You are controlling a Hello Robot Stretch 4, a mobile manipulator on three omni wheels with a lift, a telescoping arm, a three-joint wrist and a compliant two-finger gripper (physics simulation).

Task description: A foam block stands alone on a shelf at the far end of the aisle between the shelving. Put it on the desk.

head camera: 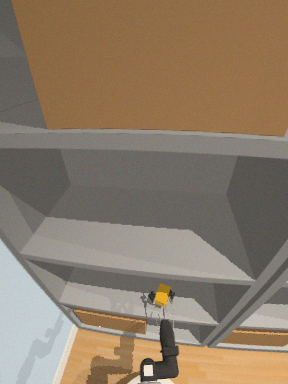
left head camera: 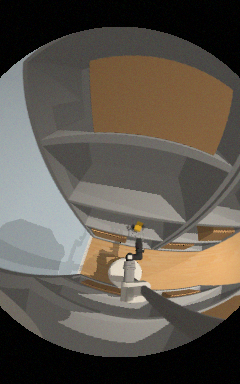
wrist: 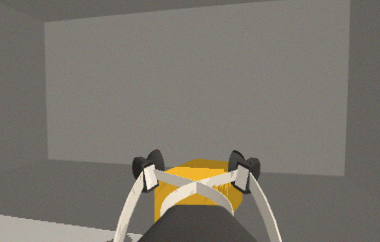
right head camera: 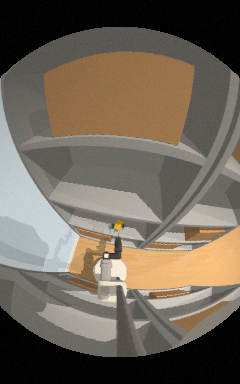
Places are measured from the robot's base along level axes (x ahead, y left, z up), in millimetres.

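Where they show: gripper, fingertip midpoint: (head camera: 161, 290) (left head camera: 137, 224) (wrist: 195, 163) (right head camera: 117, 223).
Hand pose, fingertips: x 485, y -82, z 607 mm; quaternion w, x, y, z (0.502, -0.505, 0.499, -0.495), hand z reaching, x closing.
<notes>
Things, the pixels of their top centre, and the offset from my fingertips. "spot": a spot on its surface instead. Level surfaces: height alone.
- yellow foam block, middle of its top: (wrist: 203, 168) (head camera: 163, 293) (right head camera: 118, 224) (left head camera: 138, 225) dx -13, dy -9, dz -2 mm
- Grey shelving, surface spot: (head camera: 150, 272) (right head camera: 108, 213) spot: dx -88, dy +61, dz +354 mm
- large brown panel, surface spot: (head camera: 160, 65) spot: dx -71, dy +46, dz +914 mm
- Wooden floor, its level: dz -635 mm
The yellow foam block (head camera: 163, 295) (left head camera: 138, 227) (right head camera: 119, 225) (wrist: 200, 172) is between the two dark fingertips of my gripper (head camera: 162, 296) (left head camera: 138, 227) (right head camera: 118, 226) (wrist: 195, 163). My gripper is shut on the block, with a fingertip on each side of it. In the head camera view the block and fingertips show in front of the lower shelf bay, below the edge of the wide shelf above. The block's lower part is hidden by the gripper body in the wrist view. The desk cannot be made out in these views.
Grey shelving (head camera: 150, 272) (left head camera: 125, 212) (right head camera: 105, 212) rises in front, with an upright divider (head camera: 240, 312) to the right. A large brown panel (head camera: 160, 65) is above. A pale blue wall (head camera: 25, 310) stands at left. Wooden floor (left head camera: 175, 267) and more shelving lie behind the base.
</notes>
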